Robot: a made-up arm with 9 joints. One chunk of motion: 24 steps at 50 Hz.
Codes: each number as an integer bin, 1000 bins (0 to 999) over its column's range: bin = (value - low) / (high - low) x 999, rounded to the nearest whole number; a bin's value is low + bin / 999 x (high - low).
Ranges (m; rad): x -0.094..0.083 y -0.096..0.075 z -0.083..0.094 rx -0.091..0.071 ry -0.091..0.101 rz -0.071..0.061
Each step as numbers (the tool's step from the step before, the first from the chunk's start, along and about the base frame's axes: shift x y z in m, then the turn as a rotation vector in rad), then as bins.
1 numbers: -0.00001 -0.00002 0.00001 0.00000 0.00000 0.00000
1 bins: 530 561 469 561 473 537
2 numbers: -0.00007 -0.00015 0.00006 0.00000 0.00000 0.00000
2 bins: 530 560 469 561 473 537
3 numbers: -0.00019 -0.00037 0.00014 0.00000 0.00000 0.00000
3 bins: 529 559 469 561 473 537
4 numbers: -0.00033 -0.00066 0.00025 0.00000 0.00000 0.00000
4 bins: 529 557 470 561 473 537
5 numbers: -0.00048 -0.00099 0.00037 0.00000 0.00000 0.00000
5 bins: 528 555 471 561 473 537
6 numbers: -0.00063 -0.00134 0.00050 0.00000 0.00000 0.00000
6 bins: 527 553 471 561 473 537
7 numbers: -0.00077 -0.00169 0.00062 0.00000 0.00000 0.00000
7 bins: 526 551 472 561 473 537
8 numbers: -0.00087 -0.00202 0.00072 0.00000 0.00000 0.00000
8 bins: 526 549 473 561 473 537
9 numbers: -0.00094 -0.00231 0.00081 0.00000 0.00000 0.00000
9 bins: 525 547 473 561 473 537
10 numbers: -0.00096 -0.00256 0.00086 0.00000 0.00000 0.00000
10 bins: 525 546 473 561 473 537
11 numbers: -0.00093 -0.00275 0.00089 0.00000 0.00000 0.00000
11 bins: 525 545 473 561 473 537
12 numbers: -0.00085 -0.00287 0.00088 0.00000 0.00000 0.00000
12 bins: 526 544 473 561 473 537
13 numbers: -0.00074 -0.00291 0.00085 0.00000 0.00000 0.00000
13 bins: 526 544 473 561 473 537
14 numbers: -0.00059 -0.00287 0.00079 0.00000 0.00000 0.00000
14 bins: 527 544 473 561 473 537
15 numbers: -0.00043 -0.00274 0.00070 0.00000 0.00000 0.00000
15 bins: 528 545 472 561 473 537
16 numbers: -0.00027 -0.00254 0.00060 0.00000 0.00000 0.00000
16 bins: 529 546 472 561 473 537
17 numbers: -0.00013 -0.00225 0.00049 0.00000 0.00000 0.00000
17 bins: 530 548 471 561 473 537
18 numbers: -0.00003 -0.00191 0.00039 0.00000 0.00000 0.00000
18 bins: 530 550 471 561 473 537
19 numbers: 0.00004 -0.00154 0.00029 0.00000 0.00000 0.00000
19 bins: 531 552 470 561 473 537
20 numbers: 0.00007 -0.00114 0.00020 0.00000 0.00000 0.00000
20 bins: 531 554 470 561 473 537
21 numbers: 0.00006 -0.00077 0.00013 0.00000 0.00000 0.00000
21 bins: 531 556 469 561 473 537
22 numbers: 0.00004 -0.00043 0.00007 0.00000 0.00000 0.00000
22 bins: 531 558 469 561 473 537
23 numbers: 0.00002 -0.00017 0.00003 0.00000 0.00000 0.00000
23 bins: 531 560 469 561 473 537
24 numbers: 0.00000 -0.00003 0.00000 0.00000 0.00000 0.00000
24 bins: 531 561 468 561 473 537
